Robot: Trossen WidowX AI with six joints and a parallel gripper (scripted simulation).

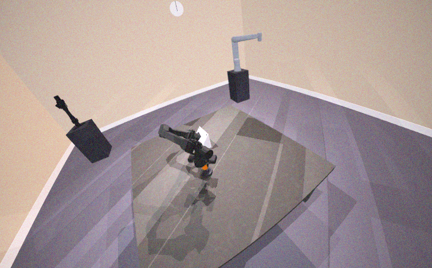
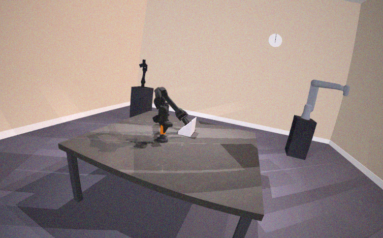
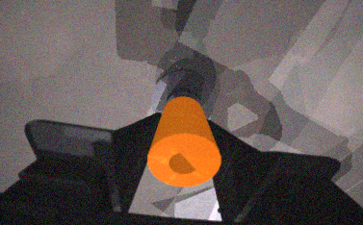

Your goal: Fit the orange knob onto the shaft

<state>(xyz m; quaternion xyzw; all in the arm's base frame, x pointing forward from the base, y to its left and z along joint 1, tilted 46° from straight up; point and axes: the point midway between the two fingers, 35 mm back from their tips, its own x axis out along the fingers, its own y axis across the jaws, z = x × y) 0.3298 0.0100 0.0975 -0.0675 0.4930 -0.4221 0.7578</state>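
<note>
My gripper tip is 2 cm below the orange knob. Also, from my gripper tip: round pedestal: 4 cm below.
</note>
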